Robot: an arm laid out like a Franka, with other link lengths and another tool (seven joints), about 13 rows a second.
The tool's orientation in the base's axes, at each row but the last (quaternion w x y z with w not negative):
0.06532 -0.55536 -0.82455 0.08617
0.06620 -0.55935 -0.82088 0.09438
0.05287 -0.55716 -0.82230 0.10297
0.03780 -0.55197 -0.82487 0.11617
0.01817 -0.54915 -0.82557 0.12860
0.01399 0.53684 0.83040 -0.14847
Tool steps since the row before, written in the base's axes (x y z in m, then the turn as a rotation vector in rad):
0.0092 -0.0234 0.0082 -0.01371 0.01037 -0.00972
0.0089 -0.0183 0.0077 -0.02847 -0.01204 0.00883
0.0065 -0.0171 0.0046 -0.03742 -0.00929 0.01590
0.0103 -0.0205 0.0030 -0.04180 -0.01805 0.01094
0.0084 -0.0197 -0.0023 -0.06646 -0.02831 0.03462
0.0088 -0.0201 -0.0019 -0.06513 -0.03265 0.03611
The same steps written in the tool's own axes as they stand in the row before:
-0.0250 -0.0021 -0.0083 0.01463 -0.00650 0.01156
-0.0203 -0.0002 -0.0079 -0.00077 -0.03210 -0.00152
-0.0184 -0.0013 -0.0039 0.00492 -0.04084 -0.00690
-0.0230 0.0011 -0.0018 -0.00111 -0.04681 0.00006
-0.0210 0.0009 0.0046 -0.00332 -0.07829 -0.01662
-0.0212 0.0007 0.0059 -0.00801 -0.07909 -0.01709

